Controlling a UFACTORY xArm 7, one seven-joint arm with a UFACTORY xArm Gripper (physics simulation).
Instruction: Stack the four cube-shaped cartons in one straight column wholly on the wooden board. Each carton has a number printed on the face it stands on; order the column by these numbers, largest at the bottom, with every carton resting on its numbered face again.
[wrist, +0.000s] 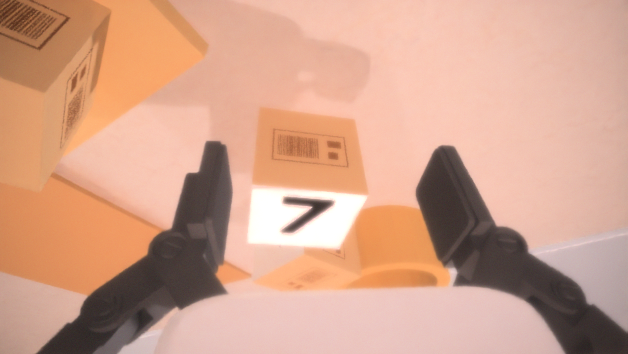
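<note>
A carton is at the middle of the view, with a barcode label on one face and a black 7 on the bright white face towards the camera. My gripper is open, its fingers apart on either side of this carton's image, with gaps at both sides. A second carton shows partly behind and below it; its number is hidden. A large-looking carton with barcode labels is cut off at the upper left. A fourth carton cannot be made out. An orange flat panel shows beside the large-looking carton.
Another orange flat panel is at the lower left; I cannot tell which panel is the wooden board. A yellow hollow cylinder stands beside the second carton, near the right finger. A pale blue-grey area lies beyond the surface's edge at the right.
</note>
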